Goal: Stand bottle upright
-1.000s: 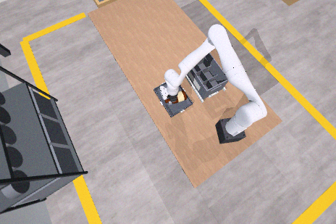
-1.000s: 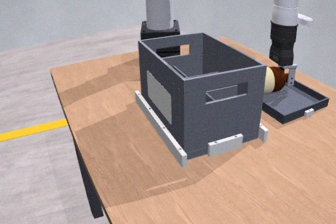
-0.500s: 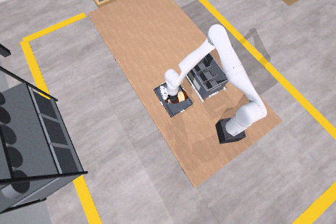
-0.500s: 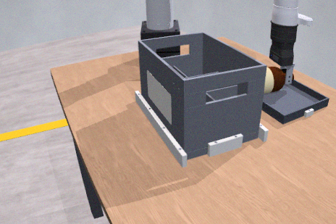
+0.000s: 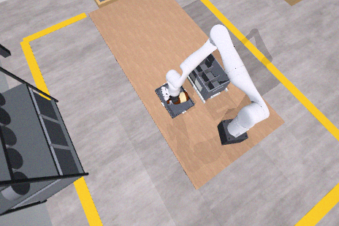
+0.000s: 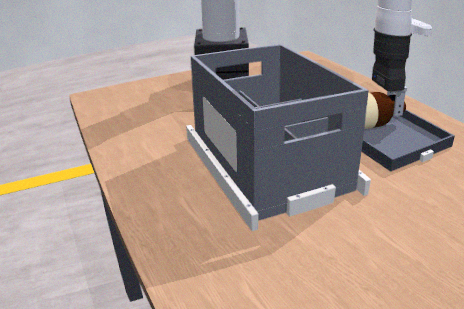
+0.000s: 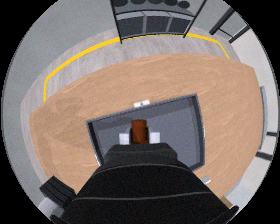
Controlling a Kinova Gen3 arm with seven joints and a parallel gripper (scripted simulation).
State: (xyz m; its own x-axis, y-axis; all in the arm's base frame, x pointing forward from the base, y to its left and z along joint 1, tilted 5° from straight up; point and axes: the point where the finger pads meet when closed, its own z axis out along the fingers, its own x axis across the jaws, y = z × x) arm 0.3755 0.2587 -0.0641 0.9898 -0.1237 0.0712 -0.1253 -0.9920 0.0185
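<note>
Right now the brown bottle is 5 cm to the right of my hand, 1 cm below it and 1 cm behind it. Also, from my hand: dark grey tray (5 cm to the right, 3 cm below, 2 cm ahead); dark grey crate (32 cm to the right, 4 cm ahead, 4 cm above).
</note>
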